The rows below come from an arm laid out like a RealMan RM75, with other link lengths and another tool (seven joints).
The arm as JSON. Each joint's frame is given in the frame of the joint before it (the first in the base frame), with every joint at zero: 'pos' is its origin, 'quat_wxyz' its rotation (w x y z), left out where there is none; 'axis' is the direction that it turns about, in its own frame. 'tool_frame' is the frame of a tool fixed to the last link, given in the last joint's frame.
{
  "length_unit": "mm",
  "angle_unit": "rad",
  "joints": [
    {
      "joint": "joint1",
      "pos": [
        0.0,
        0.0,
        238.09
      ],
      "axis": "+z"
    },
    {
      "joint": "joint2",
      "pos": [
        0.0,
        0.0,
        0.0
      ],
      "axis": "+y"
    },
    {
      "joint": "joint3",
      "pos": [
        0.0,
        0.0,
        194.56
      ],
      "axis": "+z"
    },
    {
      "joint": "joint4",
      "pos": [
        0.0,
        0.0,
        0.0
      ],
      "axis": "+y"
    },
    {
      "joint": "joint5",
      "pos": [
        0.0,
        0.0,
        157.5
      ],
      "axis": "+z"
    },
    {
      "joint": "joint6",
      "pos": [
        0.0,
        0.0,
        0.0
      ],
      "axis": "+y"
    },
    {
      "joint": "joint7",
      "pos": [
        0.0,
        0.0,
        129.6
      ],
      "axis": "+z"
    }
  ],
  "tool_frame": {
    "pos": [
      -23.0,
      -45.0,
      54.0
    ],
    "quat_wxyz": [
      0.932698,
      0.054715,
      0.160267,
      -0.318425
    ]
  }
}
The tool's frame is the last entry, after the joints.
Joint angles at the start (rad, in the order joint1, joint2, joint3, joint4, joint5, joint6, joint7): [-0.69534, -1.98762, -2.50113, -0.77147, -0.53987, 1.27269, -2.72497]
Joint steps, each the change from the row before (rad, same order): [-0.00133, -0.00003, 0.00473, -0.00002, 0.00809, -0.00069, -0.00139]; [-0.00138, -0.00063, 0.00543, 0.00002, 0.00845, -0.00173, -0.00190]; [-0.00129, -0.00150, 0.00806, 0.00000, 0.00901, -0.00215, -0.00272]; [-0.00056, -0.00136, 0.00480, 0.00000, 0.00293, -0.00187, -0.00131]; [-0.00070, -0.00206, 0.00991, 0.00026, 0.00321, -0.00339, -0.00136]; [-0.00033, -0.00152, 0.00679, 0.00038, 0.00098, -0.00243, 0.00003]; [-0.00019, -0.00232, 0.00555, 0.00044, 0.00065, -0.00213, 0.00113]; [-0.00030, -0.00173, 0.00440, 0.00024, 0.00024, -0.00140, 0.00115]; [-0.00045, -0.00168, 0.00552, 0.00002, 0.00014, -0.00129, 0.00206]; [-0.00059, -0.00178, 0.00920, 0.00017, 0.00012, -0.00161, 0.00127]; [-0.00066, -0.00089, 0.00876, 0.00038, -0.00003, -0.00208, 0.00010]
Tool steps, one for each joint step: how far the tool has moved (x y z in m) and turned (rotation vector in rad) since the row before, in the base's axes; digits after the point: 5 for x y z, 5 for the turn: [-0.00080, -0.00035, 0.00029, -0.00564, 0.00963, -0.00031]; [-0.00079, -0.00033, 0.00012, -0.00557, 0.01014, -0.00021]; [-0.00076, -0.00052, -0.00027, -0.00752, 0.01140, -0.00046]; [-0.00012, -0.00012, -0.00045, -0.00333, 0.00465, -0.00094]; [-0.00007, -0.00012, -0.00085, -0.00623, 0.00788, -0.00312]; [0.00007, -0.00002, -0.00071, -0.00417, 0.00457, -0.00300]; [0.00019, -0.00012, -0.00104, -0.00433, 0.00322, -0.00333]; [0.00024, -0.00003, -0.00079, -0.00351, 0.00241, -0.00310]; [0.00031, 0.00006, -0.00076, -0.00443, 0.00342, -0.00466]; [0.00038, 0.00000, -0.00098, -0.00662, 0.00523, -0.00562]; [0.00027, 0.00015, -0.00063, -0.00504, 0.00515, -0.00448]
